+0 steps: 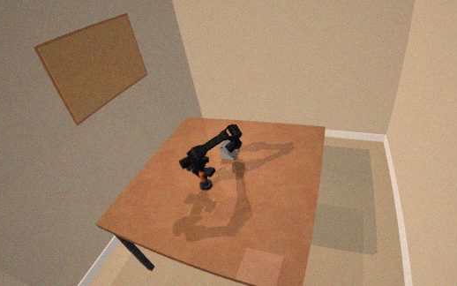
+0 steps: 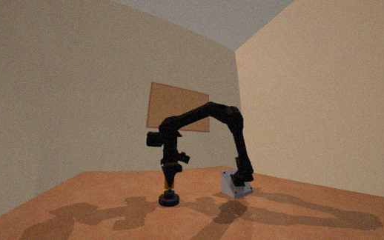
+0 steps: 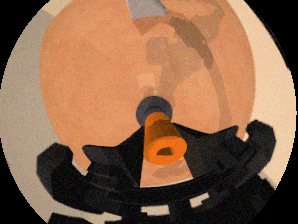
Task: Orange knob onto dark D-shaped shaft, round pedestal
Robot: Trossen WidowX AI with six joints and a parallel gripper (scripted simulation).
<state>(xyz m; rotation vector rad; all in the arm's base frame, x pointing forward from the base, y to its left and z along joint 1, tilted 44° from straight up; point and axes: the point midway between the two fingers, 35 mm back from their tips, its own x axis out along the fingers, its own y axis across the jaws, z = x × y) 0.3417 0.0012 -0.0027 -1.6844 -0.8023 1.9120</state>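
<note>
Now: the round dark pedestal 4 cm below my gripper tip. Also, from my gripper tip: orange knob (2 cm above).
</note>
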